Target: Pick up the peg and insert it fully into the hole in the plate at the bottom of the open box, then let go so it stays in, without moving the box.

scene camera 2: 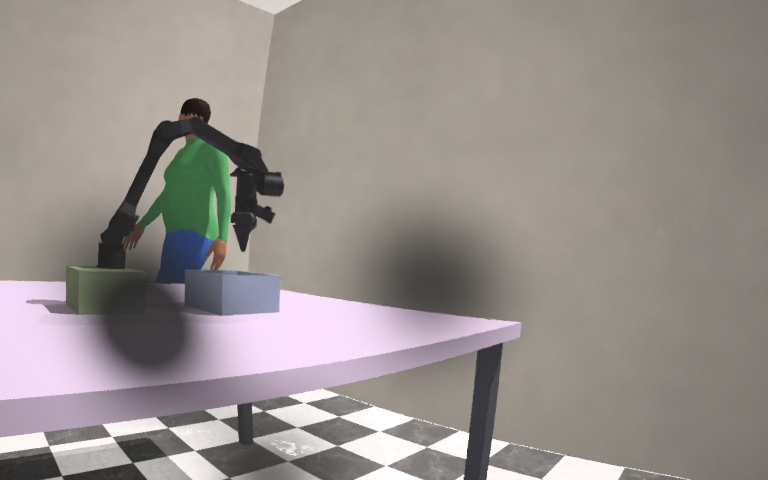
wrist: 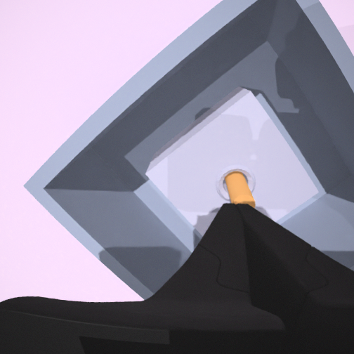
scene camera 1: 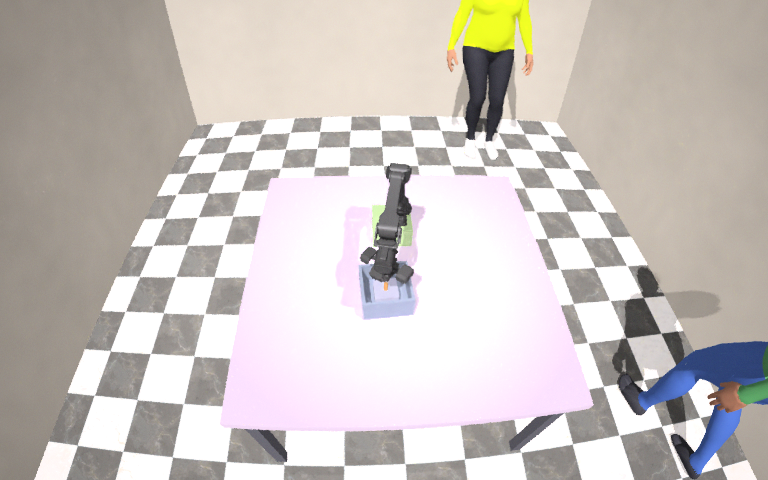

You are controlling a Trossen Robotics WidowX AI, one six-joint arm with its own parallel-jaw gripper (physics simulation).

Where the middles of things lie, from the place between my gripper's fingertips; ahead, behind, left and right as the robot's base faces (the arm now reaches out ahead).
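I find my hand 11 cm above the blue-grey box [scene camera 2: 223, 292], and 3 cm past it. As for the pale plate [wrist: 236, 134], it is 12 cm below my hand and 3 cm behind it.
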